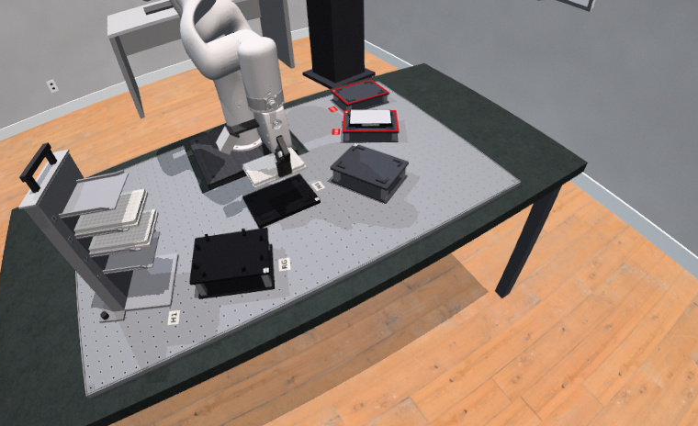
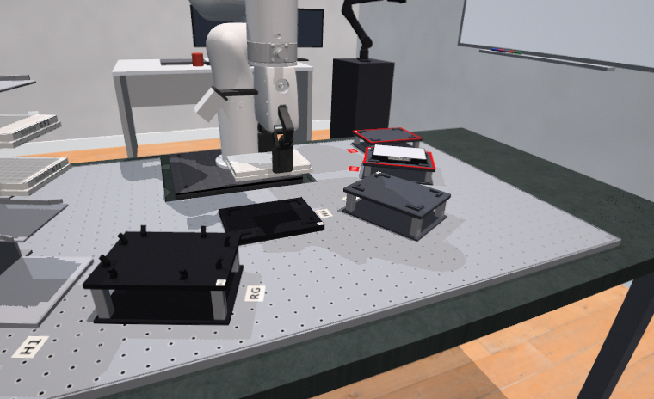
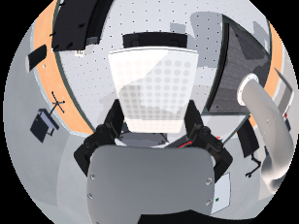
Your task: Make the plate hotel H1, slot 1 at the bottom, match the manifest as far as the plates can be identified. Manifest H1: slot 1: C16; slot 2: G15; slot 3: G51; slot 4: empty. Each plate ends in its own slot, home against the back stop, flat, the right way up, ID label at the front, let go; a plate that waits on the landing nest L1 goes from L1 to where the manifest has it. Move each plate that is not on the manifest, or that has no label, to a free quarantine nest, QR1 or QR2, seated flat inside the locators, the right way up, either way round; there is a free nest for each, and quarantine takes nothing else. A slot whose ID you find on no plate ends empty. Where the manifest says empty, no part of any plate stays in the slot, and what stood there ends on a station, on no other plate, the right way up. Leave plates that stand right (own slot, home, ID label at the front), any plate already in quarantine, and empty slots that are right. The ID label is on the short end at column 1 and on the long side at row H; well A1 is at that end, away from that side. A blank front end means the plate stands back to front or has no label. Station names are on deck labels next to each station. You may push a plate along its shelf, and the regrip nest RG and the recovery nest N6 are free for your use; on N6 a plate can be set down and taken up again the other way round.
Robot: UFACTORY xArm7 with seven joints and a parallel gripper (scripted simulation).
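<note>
Right now the black regrip nest RG is 20 cm to the right of my hand, 12 cm ahead of it and 7 cm below it. The rest, counted from my hand: deck label H1: 37 cm to the right, 13 cm ahead, 12 cm below; flat black nest N6: 12 cm below, 1 cm to the right; RG deck label: 17 cm ahead, 12 cm below, 11 cm to the right.
</note>
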